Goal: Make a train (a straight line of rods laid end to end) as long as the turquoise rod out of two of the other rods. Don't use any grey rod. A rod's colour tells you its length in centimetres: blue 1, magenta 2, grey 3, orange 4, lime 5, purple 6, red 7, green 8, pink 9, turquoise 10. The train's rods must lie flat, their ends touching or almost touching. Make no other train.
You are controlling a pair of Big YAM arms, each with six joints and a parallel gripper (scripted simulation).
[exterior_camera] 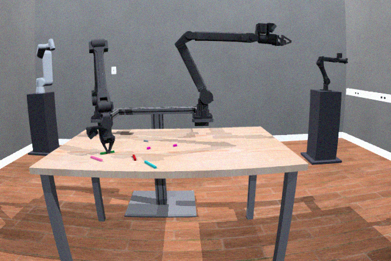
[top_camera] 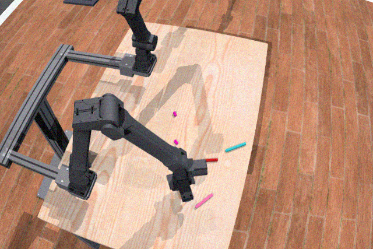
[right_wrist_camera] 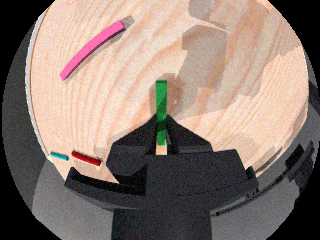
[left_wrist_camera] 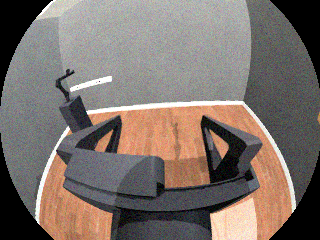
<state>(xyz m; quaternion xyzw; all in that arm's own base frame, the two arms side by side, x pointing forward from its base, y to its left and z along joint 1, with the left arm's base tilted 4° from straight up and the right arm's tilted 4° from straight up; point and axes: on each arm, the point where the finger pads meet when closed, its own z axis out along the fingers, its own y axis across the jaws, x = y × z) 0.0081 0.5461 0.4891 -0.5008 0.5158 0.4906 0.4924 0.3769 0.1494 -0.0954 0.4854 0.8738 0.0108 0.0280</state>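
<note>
Now: the green rod right at my right hand. The rest, counted from my right hand: red rod 70 mm ahead, 160 mm to the left; then pink rod 110 mm ahead, 30 mm to the right; then grey rod 250 mm behind, 160 mm to the left.
</note>
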